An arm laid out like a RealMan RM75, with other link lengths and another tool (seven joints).
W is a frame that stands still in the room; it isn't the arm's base.
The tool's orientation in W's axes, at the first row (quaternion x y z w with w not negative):
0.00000 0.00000 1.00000 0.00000
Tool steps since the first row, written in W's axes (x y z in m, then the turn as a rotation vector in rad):
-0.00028 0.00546 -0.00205 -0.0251 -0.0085 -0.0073
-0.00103 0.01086 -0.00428 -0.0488 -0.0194 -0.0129
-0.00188 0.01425 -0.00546 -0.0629 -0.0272 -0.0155
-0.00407 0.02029 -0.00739 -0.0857 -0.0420 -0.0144
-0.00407 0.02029 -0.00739 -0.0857 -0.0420 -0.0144
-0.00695 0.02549 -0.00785 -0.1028 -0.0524 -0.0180
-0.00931 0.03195 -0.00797 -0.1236 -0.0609 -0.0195
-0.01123 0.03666 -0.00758 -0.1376 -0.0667 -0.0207
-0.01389 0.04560 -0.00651 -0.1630 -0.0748 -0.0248
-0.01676 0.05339 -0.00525 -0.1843 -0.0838 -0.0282
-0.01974 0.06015 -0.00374 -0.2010 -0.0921 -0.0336
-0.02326 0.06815 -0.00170 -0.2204 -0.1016 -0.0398
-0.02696 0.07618 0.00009 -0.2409 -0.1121 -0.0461
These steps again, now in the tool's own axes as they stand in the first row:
0.00028 -0.00546 -0.00205 0.0251 0.0085 -0.0073
0.00103 -0.01086 -0.00428 0.0488 0.0194 -0.0129
0.00188 -0.01425 -0.00546 0.0629 0.0272 -0.0155
0.00407 -0.02029 -0.00739 0.0857 0.0420 -0.0144
0.00407 -0.02029 -0.00739 0.0857 0.0420 -0.0144
0.00695 -0.02549 -0.00785 0.1028 0.0524 -0.0180
0.00931 -0.03195 -0.00797 0.1236 0.0609 -0.0195
0.01123 -0.03666 -0.00758 0.1376 0.0667 -0.0207
0.01389 -0.04560 -0.00651 0.1630 0.0748 -0.0248
0.01676 -0.05339 -0.00525 0.1843 0.0838 -0.0282
0.01974 -0.06015 -0.00374 0.2010 0.0921 -0.0336
0.02326 -0.06815 -0.00170 0.2204 0.1016 -0.0398
0.02696 -0.07618 0.00009 0.2409 0.1121 -0.0461

